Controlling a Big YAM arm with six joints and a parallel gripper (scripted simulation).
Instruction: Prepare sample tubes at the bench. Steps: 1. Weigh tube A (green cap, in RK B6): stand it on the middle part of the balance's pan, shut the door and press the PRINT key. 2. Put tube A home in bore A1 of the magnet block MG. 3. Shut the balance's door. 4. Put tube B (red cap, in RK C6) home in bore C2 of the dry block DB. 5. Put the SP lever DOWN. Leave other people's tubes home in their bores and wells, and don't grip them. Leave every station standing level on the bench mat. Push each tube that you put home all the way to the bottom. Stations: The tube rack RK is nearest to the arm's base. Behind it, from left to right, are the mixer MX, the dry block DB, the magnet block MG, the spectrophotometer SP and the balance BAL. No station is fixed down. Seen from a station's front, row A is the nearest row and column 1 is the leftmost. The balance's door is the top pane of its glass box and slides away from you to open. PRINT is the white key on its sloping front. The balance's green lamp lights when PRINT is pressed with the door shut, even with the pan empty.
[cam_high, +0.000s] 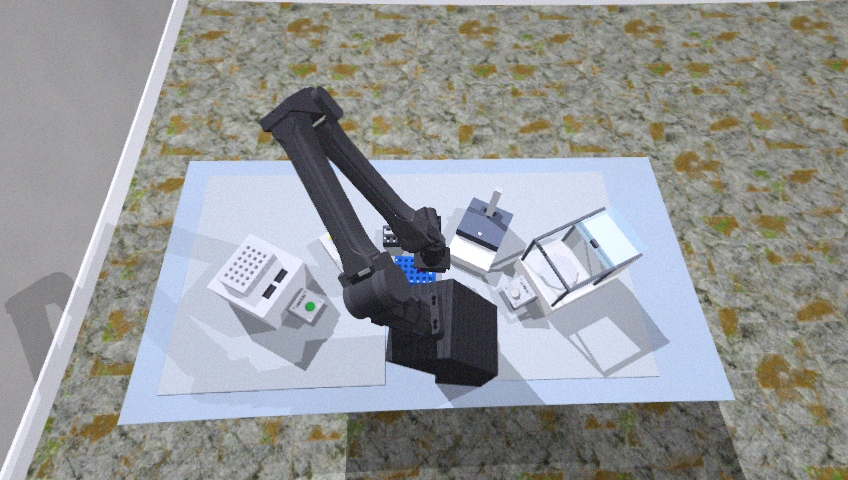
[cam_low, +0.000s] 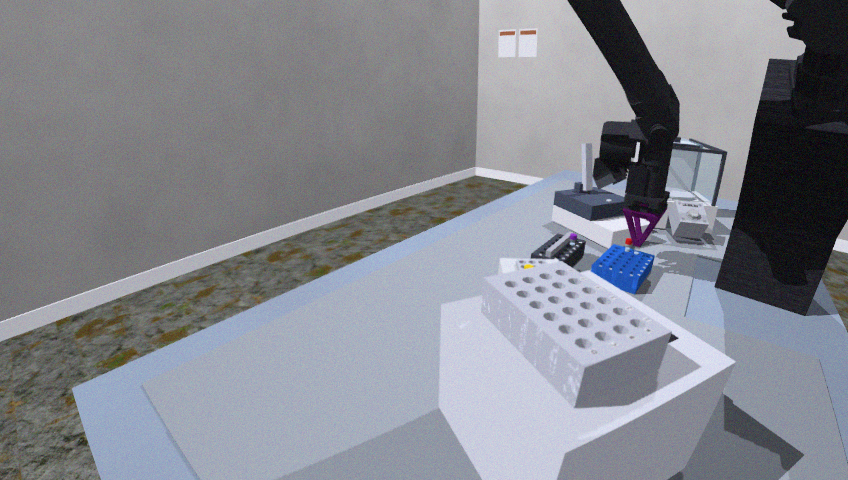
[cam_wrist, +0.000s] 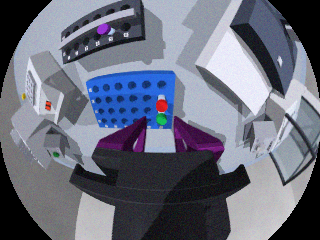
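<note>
The blue rack RK lies 1 cm ahead of my hand, 5 cm to the left of it and 4 cm below it. From my hand the other things lie so: magnet block: 13 cm ahead, 8 cm to the left, 4 cm below; then white print key: 8 cm behind, 24 cm to the right, 1 cm above; then dry block: 8 cm ahead, 25 cm to the left, 3 cm below.
</note>
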